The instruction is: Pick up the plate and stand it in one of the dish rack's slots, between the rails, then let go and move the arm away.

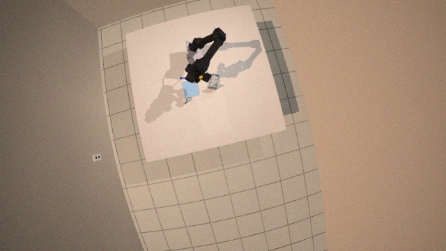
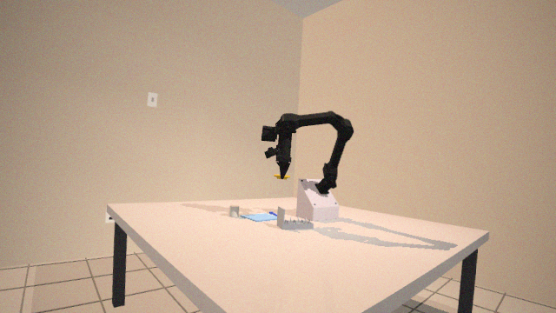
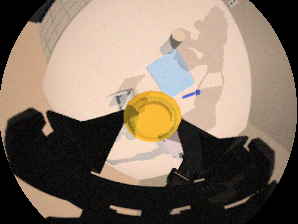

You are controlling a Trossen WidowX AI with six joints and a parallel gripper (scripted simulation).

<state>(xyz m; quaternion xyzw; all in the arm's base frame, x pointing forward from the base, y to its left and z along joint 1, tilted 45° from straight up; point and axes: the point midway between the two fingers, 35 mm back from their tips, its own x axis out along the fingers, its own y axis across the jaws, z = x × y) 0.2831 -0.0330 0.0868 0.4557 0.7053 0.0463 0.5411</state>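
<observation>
Right now the grey dish rack is 100 mm to the left of my gripper tip and 170 mm below it. Also, from my gripper tip: light blue mat (30 mm ahead, 110 mm to the right, 190 mm below); blue spoon (80 mm behind, 160 mm to the right, 190 mm below); yellow plate (10 mm above).
</observation>
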